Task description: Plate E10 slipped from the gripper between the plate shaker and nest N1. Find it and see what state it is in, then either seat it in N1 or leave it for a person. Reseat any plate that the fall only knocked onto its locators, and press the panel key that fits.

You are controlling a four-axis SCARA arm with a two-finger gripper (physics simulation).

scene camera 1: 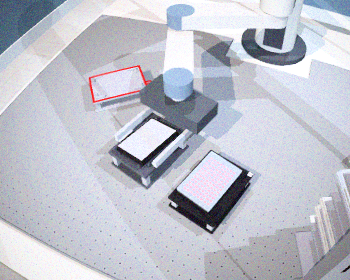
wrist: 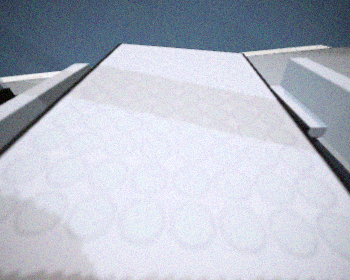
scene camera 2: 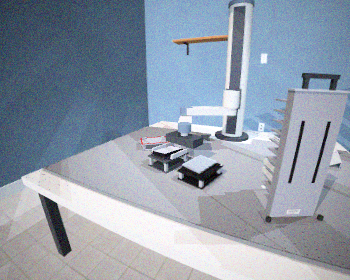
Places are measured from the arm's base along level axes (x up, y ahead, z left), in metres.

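Pixels of known places: gripper, fingertip midpoint: (scene camera 1: 134,150) (wrist: 185,78) (scene camera 2: 161,153); arm's base, origin of the base link: (scene camera 1: 273,45) (scene camera 2: 231,136).
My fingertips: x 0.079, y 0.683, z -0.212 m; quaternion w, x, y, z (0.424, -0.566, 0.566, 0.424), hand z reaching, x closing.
Ahead of a thing's pixels: the offset from my fingertips to its top centre. "spot": to the spot under its first point.
A white-topped plate @[dx +0.017, dy -0.038, dz +0.015 m] (scene camera 1: 148,139) (wrist: 175,165) lies on the dark grey stand of a low device @[dx -0.003, dy -0.045, dz +0.013 m] (scene camera 1: 131,169) (scene camera 2: 166,162). Faint well rings show on it in the wrist view; I cannot read a label or tell whether it sits fully down. My gripper (scene camera 1: 151,137) (scene camera 2: 169,150) is open, its two pale fingers along the plate's long sides, with gaps. A second plate @[dx -0.002, dy +0.006, dz +0.187 m] (scene camera 1: 210,180) (scene camera 2: 201,164), with pinkish wells, lies on a black device @[dx -0.018, dy +0.008, dz +0.193 m] (scene camera 1: 212,220) (scene camera 2: 192,180) to the right. I cannot tell which device is N1. Panel keys do not show clearly.
A shallow pale box with a red rim @[dx -0.021, dy -0.224, dz -0.179 m] (scene camera 1: 91,90) (scene camera 2: 153,138) stands behind and left of the first device, close to the dark gripper body (scene camera 1: 200,111) (scene camera 2: 187,138). A tall grey rack @[spot: dx -0.004, dy +0.132, dz +0.537 m] (scene camera 2: 300,200) stands on the right. The arm's column (scene camera 2: 239,65) rises at the back.
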